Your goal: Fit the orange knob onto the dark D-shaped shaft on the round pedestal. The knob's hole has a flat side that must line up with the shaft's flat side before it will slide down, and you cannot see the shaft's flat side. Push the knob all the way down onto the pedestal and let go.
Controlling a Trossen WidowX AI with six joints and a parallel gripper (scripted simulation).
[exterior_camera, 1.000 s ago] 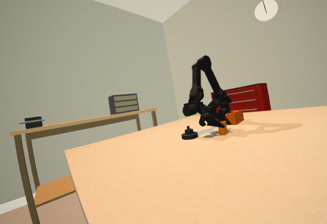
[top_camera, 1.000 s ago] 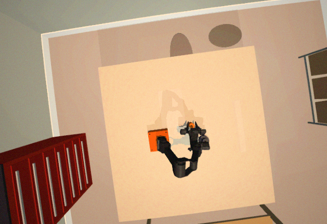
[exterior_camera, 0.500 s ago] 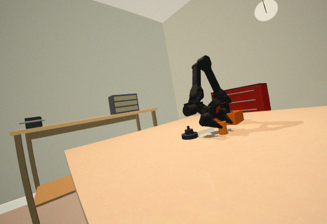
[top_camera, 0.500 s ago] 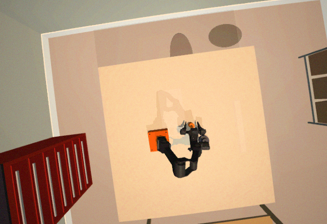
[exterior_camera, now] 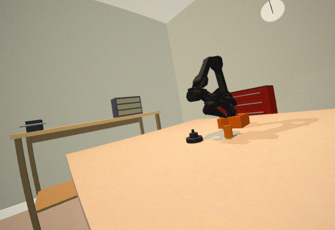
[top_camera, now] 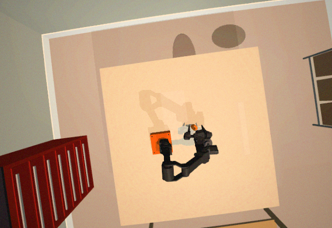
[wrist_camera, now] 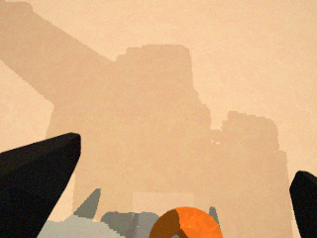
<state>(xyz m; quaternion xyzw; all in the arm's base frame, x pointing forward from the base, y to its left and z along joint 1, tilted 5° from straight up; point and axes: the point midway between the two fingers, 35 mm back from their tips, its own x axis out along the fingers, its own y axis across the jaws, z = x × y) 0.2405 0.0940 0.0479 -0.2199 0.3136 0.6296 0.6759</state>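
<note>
Now: the orange knob 8 cm below my gripper tip and 3 cm to the right of it. From my gripper tip the other things lie so: dark round pedestal (17 cm to the right, 9 cm ahead, 8 cm below).
</note>
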